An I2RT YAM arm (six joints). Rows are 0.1 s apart.
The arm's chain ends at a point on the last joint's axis. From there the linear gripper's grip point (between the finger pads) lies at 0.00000 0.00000 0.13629 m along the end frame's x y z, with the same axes.
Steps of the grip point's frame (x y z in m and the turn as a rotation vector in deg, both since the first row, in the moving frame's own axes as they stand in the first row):
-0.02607 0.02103 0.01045 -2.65 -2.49 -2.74
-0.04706 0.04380 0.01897 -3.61 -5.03 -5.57
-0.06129 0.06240 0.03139 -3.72 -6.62 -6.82
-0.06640 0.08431 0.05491 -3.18 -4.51 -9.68
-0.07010 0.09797 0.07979 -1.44 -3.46 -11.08
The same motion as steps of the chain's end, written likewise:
-0.02030 0.01459 0.01072 -2.65 -2.49 -2.74
-0.03555 0.03466 0.01976 -3.61 -5.03 -5.57
-0.04615 0.05266 0.03258 -3.72 -6.62 -6.82
-0.05638 0.07589 0.05554 -3.18 -4.51 -9.68
-0.06226 0.09378 0.08008 -1.44 -3.46 -11.08

